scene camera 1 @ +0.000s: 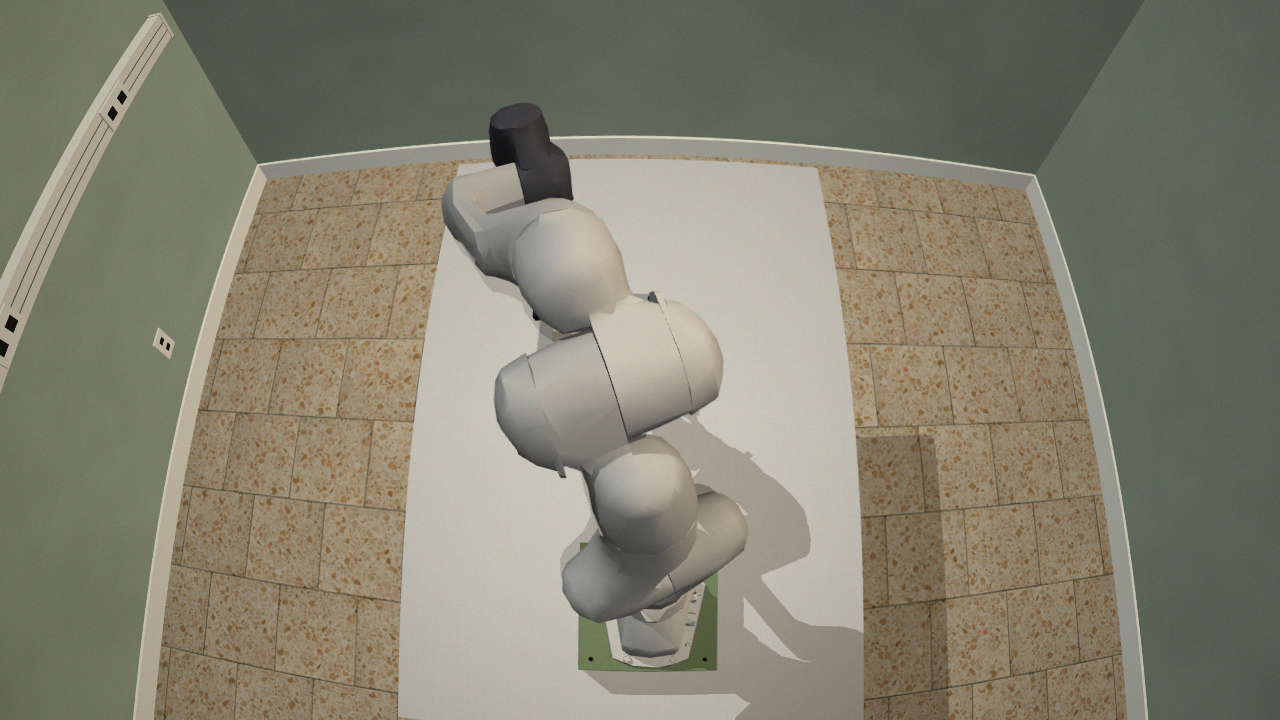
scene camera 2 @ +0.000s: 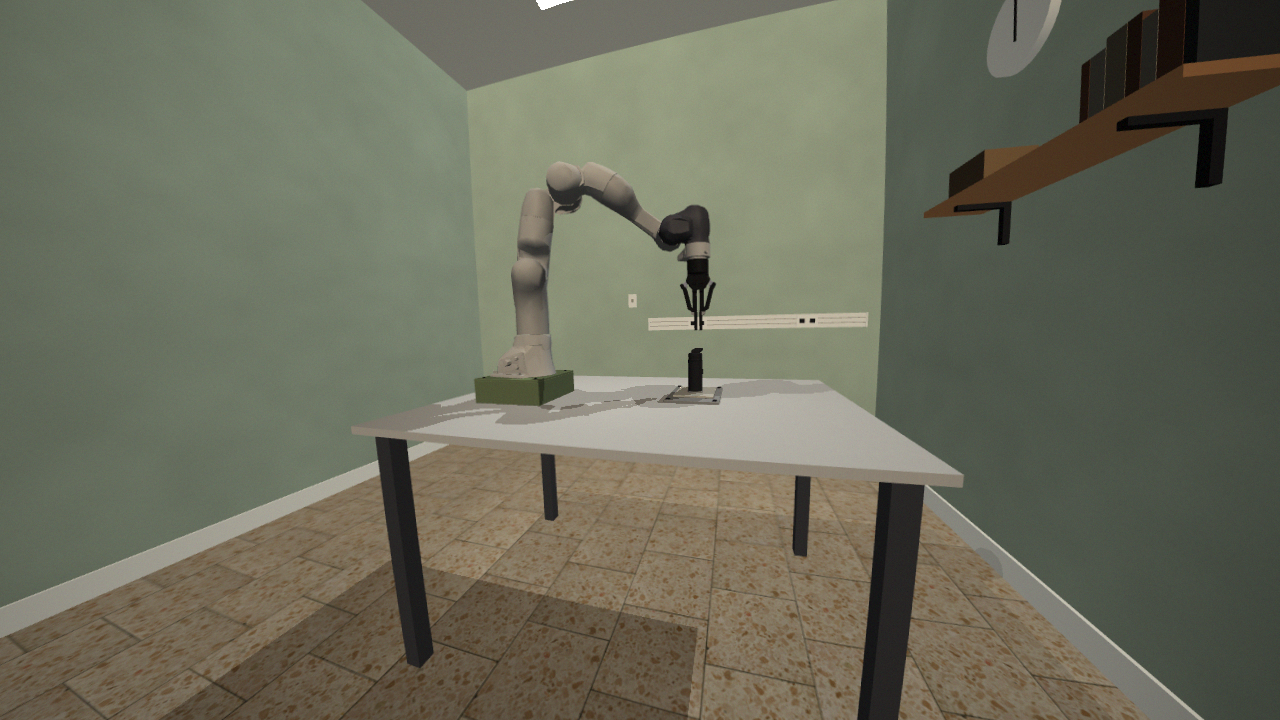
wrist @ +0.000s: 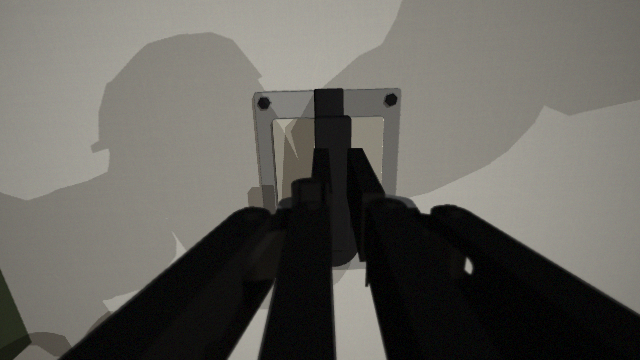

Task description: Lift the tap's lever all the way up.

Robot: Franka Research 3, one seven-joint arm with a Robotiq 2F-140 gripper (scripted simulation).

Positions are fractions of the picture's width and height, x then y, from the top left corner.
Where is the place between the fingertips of the gripper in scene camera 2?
0.55, 0.46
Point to a plate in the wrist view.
0.43, 0.29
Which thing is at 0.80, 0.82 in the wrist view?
The gripper.
